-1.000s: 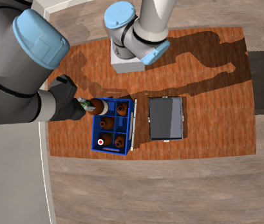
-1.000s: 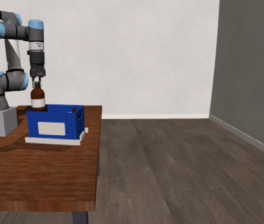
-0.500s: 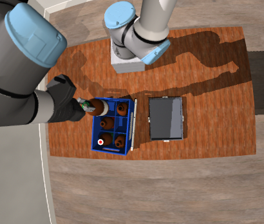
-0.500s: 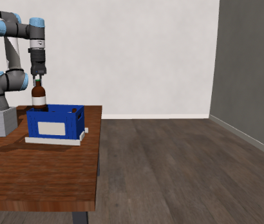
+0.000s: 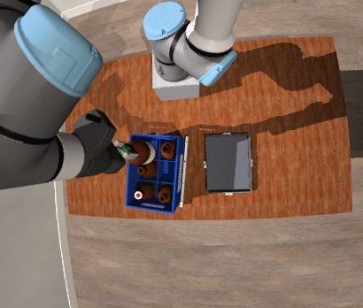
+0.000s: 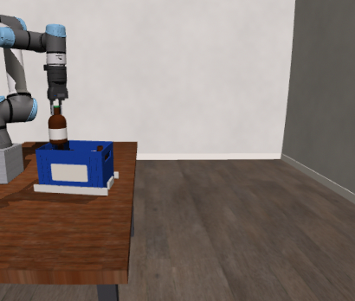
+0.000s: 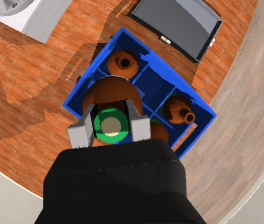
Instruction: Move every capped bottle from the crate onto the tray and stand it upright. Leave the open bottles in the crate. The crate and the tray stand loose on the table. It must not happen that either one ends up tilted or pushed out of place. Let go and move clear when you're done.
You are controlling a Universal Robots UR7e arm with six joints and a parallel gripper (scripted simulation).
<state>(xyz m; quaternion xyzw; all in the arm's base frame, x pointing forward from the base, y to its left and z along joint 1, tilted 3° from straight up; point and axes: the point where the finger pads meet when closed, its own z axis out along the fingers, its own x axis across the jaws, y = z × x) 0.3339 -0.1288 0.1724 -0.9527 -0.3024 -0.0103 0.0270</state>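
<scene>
The green-capped bottle is 60 mm below my hand. Also, from my hand: brown bottle 240 mm below, 170 mm ahead, 30 mm to the left; blue crate 240 mm below, 70 mm ahead; red-capped bottle 240 mm below, 150 mm ahead, 60 mm to the right.
</scene>
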